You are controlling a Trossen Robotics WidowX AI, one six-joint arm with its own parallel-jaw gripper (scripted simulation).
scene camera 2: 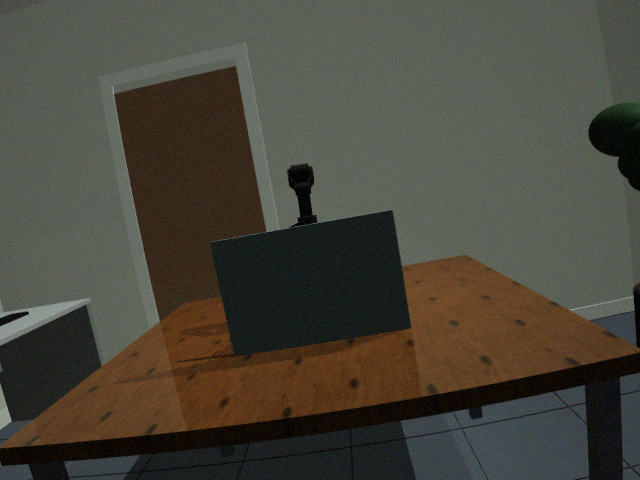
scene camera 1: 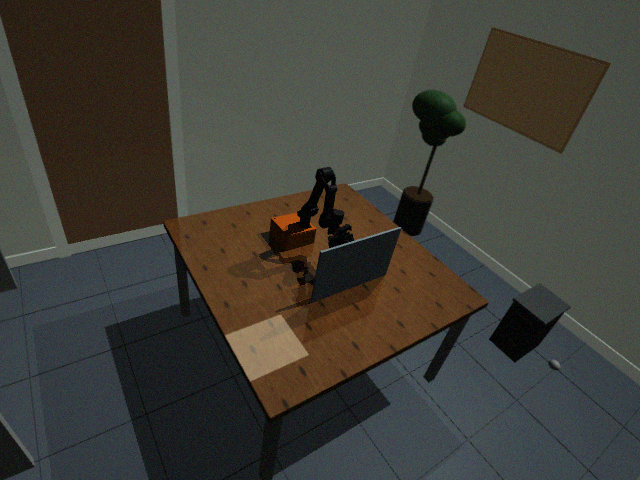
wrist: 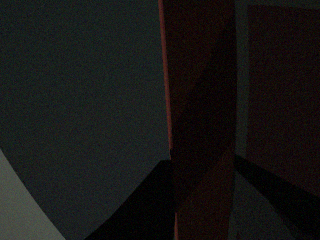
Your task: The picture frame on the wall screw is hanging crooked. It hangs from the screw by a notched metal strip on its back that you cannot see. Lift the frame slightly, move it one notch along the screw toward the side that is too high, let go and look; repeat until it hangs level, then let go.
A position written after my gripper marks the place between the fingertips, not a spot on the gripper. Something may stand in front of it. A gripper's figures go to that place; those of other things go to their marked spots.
My gripper (wrist: 198, 168): 0.10 m from the lens. A grey wall panel (wrist: 91, 122) is 0.12 m from the lens.
